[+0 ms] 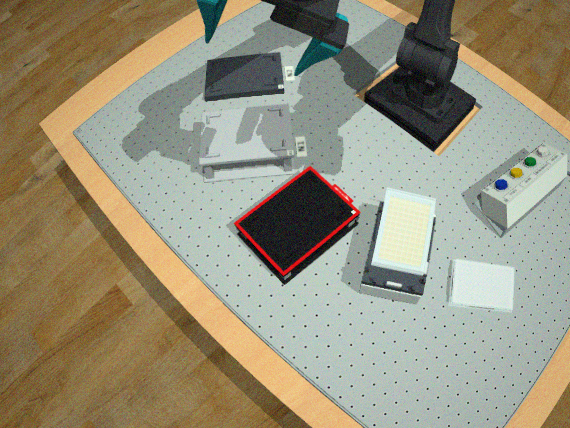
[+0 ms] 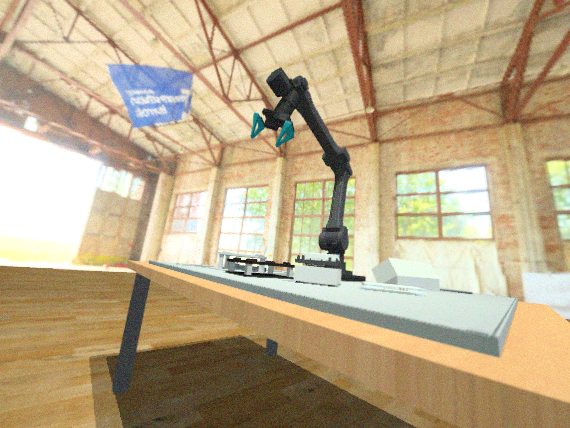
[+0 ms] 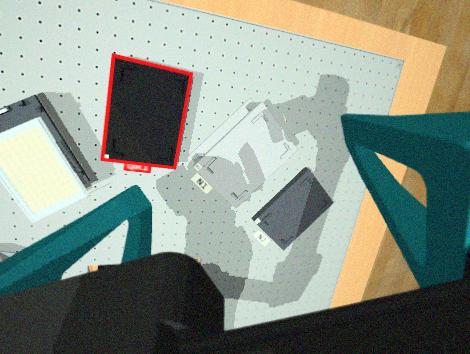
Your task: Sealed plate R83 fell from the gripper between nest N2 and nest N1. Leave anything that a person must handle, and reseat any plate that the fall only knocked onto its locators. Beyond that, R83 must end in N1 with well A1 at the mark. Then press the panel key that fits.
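Frame: origin at the arm's base, x left, y up, z ahead, level; millimetres.
Seen in the pictures: gripper, fingertip midpoint: (image 1: 251,55) (image 2: 263,141) (image 3: 237,164); arm's base, link origin: (image 1: 423,99).
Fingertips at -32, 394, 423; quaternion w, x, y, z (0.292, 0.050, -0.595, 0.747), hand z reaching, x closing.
Offsets run from my fingertips to a thing's top centre, as dx, dy, dz. "pt": to the spot under its first point.
My gripper (image 1: 252,58) (image 2: 266,141) (image 3: 237,164) is open and empty, high above the nests. Nest N1 {-159, -350, -103} (image 1: 240,135) (image 3: 265,145), light grey and raised, has corner locators and bears no plate. Nest N2 {-305, -392, -242} (image 1: 245,77) (image 3: 295,207), dark grey and lower, bears no plate. A plate with cream wells {+171, -334, -115} (image 1: 406,231) (image 3: 40,170) lies on a dark-topped nest (image 1: 392,289) (image 3: 82,162), whose front end shows bare; whether it is fully seated I cannot tell. No R83 marking is readable. The key panel {+311, -331, -378} (image 1: 520,195) (image 2: 407,274) has blue, yellow, green and white keys.
A black stand with a red rim {pt +18, -375, -34} (image 1: 297,220) (image 3: 147,112) stands between N1 and the cream plate. A flat white rectangular piece {+338, -401, -153} (image 1: 482,285) (image 2: 395,288) lies right of the cream plate. The arm's base (image 1: 420,107) stands behind, between N2 and the panel.
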